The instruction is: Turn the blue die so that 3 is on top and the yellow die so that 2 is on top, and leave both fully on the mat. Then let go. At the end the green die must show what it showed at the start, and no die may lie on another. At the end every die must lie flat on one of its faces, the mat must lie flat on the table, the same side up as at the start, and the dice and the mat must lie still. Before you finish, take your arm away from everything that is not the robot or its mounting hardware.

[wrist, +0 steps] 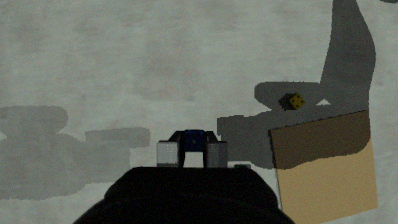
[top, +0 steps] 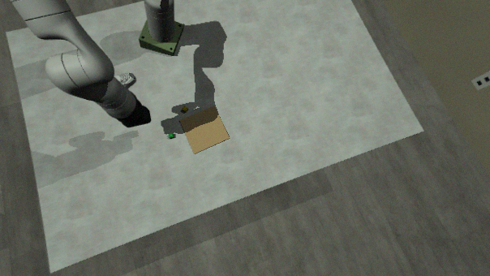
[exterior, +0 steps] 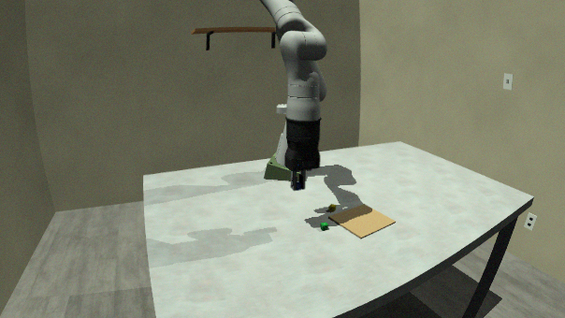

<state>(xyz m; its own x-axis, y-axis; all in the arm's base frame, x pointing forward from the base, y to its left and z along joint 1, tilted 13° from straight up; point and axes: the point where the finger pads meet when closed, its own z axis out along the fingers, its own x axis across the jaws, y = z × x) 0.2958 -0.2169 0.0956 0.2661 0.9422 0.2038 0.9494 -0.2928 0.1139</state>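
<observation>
Now: hand 110 mm above the green die, 60 mm short of it and 40 mm to the right of it. Round my hand: yellow die: 130 mm to the left, 110 mm below; then tan mat: 160 mm to the left, 120 mm below, 100 mm ahead; then blue die: 10 mm below.
</observation>
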